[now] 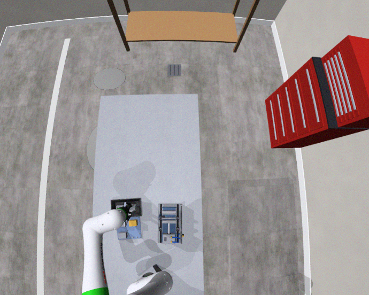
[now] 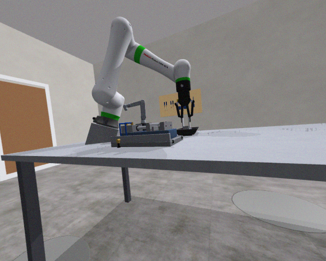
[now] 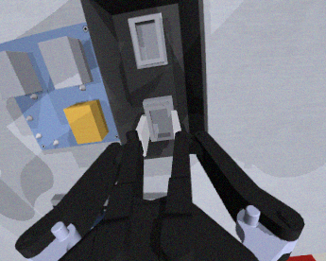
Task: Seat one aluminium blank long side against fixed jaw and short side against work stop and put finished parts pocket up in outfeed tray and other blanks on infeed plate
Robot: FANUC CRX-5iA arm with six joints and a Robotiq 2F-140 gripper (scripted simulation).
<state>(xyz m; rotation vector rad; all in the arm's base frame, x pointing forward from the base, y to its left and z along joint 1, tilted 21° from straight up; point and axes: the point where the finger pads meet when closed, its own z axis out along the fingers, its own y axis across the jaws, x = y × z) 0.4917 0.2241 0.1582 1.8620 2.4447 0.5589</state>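
Right now my hand is 12 cm past the brass blank, 6 cm above it and 3 cm to the left of it. Round my hand: blue infeed plate: 17 cm behind, 8 cm below; then hose-end block: 32 cm to the right, 15 cm behind; then black work stop rod: 24 cm to the right, 1 cm above.
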